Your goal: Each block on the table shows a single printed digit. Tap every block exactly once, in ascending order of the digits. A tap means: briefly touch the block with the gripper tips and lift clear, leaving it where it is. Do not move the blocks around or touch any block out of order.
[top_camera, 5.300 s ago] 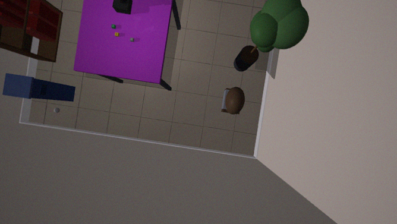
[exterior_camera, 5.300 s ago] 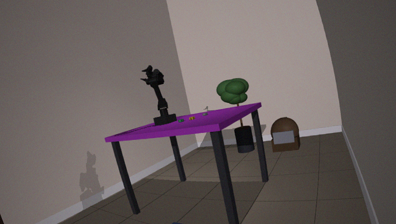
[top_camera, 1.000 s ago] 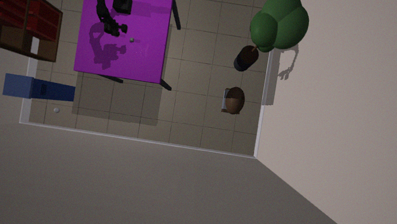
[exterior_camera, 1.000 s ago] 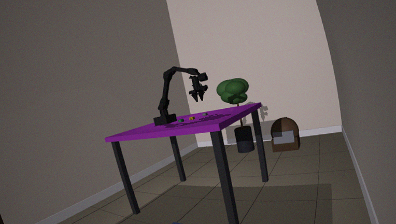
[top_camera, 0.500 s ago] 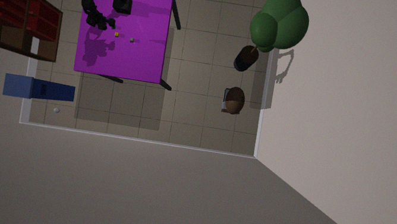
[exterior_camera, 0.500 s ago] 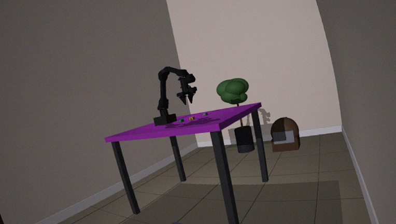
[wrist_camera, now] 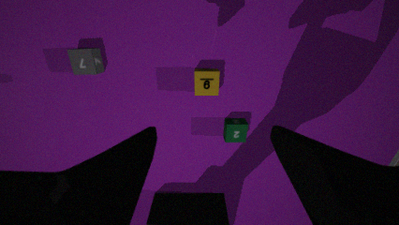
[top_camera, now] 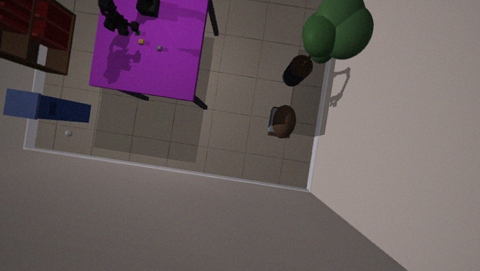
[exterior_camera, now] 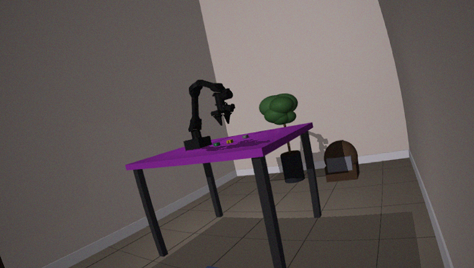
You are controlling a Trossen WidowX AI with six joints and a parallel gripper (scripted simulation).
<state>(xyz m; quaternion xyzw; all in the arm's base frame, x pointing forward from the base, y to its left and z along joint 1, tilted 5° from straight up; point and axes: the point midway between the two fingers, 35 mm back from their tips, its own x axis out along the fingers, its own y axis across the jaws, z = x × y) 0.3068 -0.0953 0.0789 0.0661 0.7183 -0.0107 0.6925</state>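
The green block lies 11 cm below my gripper tip, 7 cm behind it and 4 cm to the right of it. The rest, counted from my gripper tip: grey block marked 7 (15 cm to the left, 11 cm below, 6 cm ahead); yellow block marked 6 (11 cm below, 1 cm ahead).
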